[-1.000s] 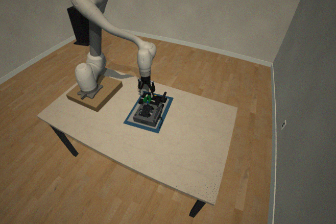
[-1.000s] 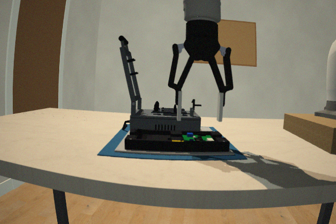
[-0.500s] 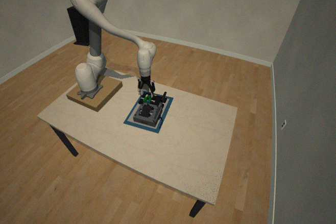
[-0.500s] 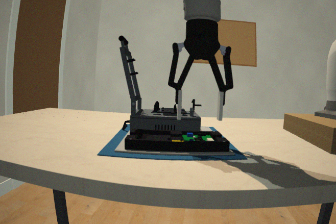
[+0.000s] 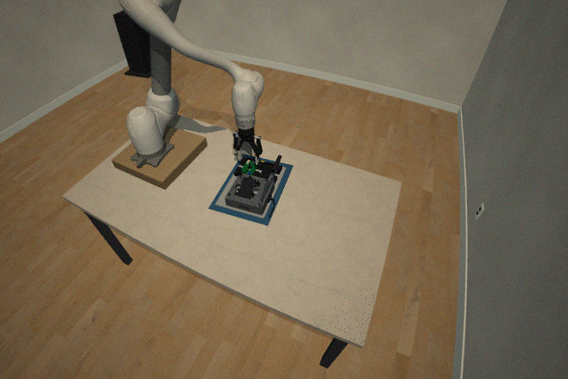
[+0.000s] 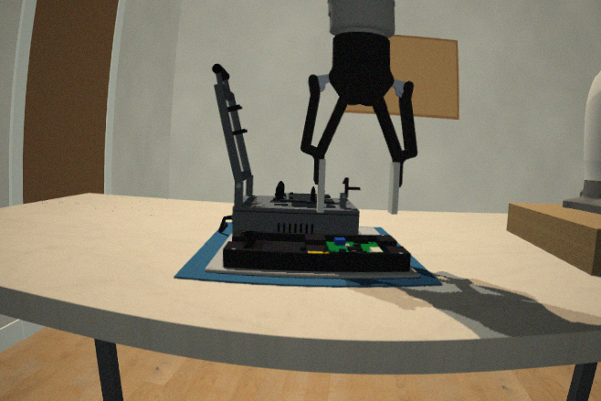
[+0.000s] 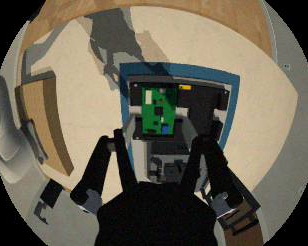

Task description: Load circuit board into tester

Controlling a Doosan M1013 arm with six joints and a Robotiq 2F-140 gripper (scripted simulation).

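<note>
My hand is 7 cm above the green circuit board. Also, from my hand: latch hook 11 cm to the right; grey tester 9 cm ahead, 13 cm to the right, 2 cm above; tester lid 19 cm ahead, 17 cm to the right, 9 cm above.
</note>
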